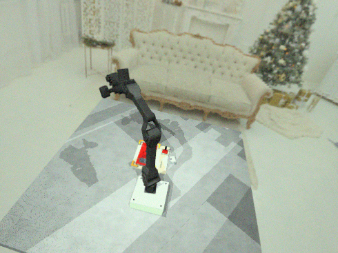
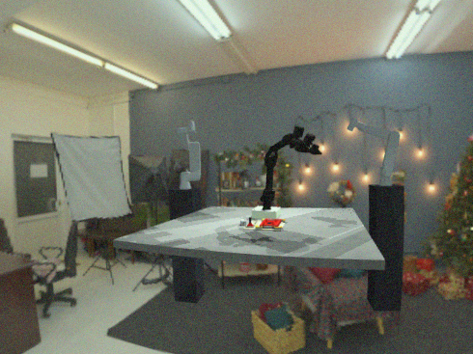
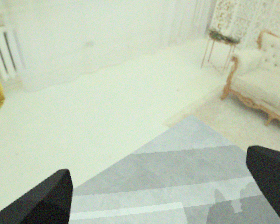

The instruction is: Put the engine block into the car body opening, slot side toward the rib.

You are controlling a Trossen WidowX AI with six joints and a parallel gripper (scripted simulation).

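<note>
Now: gripper tip 460 mm to the left of the engine block, 420 mm above it and 100 mm past it.
</note>
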